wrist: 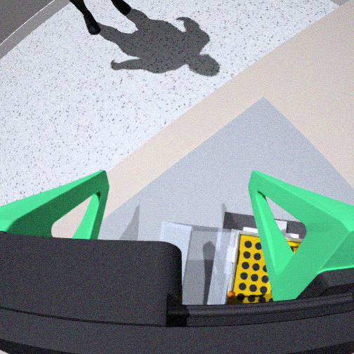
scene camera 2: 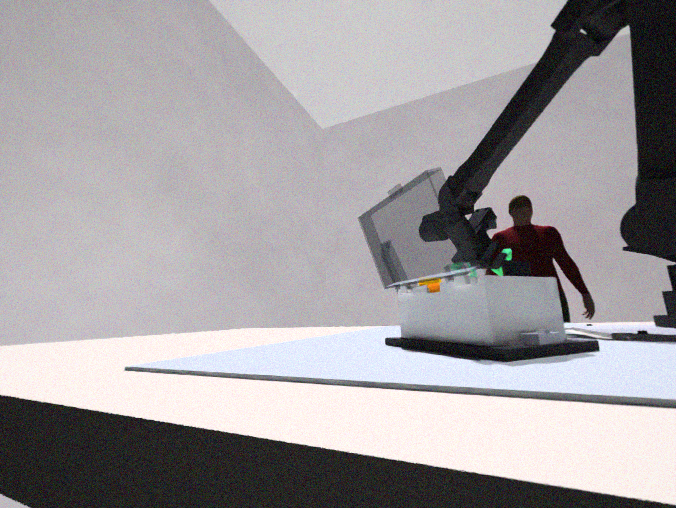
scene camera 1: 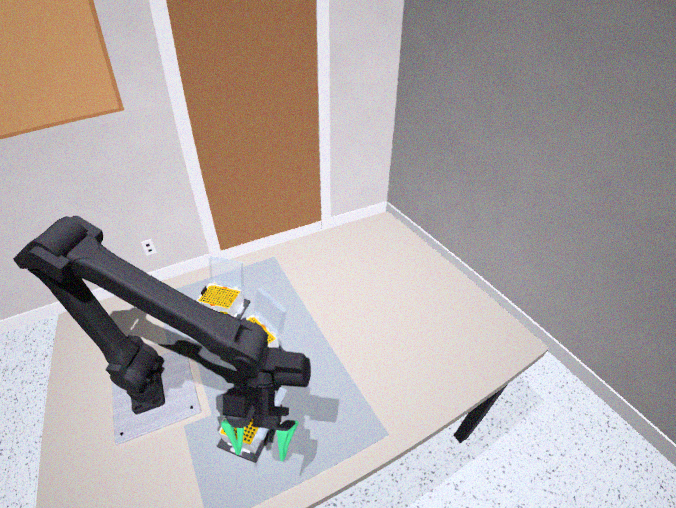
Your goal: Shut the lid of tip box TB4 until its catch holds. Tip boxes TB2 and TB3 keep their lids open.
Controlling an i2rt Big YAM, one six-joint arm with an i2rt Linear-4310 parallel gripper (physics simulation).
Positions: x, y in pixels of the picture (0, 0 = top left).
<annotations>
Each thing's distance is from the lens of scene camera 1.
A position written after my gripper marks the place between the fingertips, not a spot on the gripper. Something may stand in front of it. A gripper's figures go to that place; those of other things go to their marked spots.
my gripper [scene camera 1: 260, 457]: 0.75 m
clear lid [scene camera 1: 223, 271]: 1.13 m
</annotations>
